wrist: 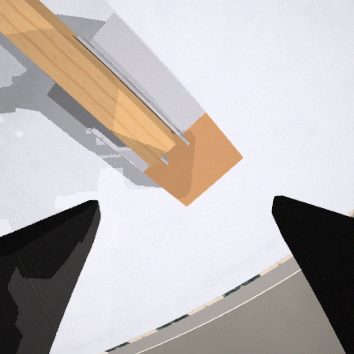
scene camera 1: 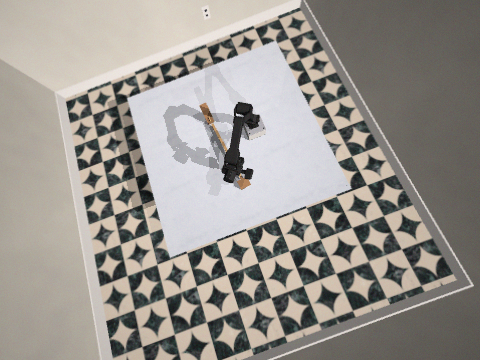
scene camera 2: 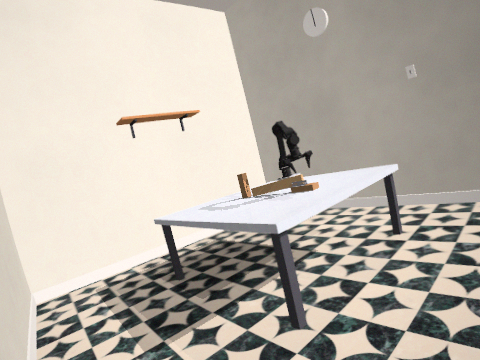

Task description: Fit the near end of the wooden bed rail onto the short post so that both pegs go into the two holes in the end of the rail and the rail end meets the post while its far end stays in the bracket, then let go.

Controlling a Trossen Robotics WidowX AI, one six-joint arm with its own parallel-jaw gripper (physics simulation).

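Frame: origin at the arm's base, x ahead, y left, z up, level; metres.
Seen in the pictures: gripper, fingertip midpoint: (wrist: pixel 187 206) (scene camera 1: pixel 239 176) (scene camera 2: pixel 302 170); arm's base, origin of the base link: (scene camera 1: pixel 253 124) (scene camera 2: pixel 287 176).
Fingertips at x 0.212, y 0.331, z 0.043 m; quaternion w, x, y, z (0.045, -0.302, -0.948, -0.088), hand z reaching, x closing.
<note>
Offsets run from my fingertips to a thing's top centre. "spot": to the spot under its first point. Level surfaces: height alone.
The wooden bed rail (scene camera 1: pixel 218 137) (scene camera 2: pixel 277 186) (wrist: pixel 75 75) slants upward from the taller post {spot: 0.067 m ahead, 0.493 m right, 0.017 m up} (scene camera 1: pixel 206 113) (scene camera 2: pixel 244 185) to the short post {spot: 0.005 m back, 0.041 m left, 0.087 m down} (scene camera 1: pixel 243 184) (scene camera 2: pixel 306 187) (wrist: pixel 210 160). In the wrist view its near end shows at the short post's edge, between grey side pieces {spot: 0.024 m back, 0.059 m right, 0.085 m down} (wrist: pixel 145 70), with thin silver tips beside it. Whether the pegs are in the holes cannot be told. The rail's far end is low beside the taller post; the bracket there is too small to make out. My gripper (scene camera 1: pixel 240 176) (scene camera 2: pixel 301 168) (wrist: pixel 187 206) is open and empty above the short post.
All these stand on the white table {0.123 m down} (scene camera 1: pixel 290 165) (scene camera 2: pixel 225 220). The arm's pale base (scene camera 1: pixel 255 132) is beside the rail. A wooden shelf (scene camera 2: pixel 159 117) is on the wall behind. The arm's shadow falls across the rail.
</note>
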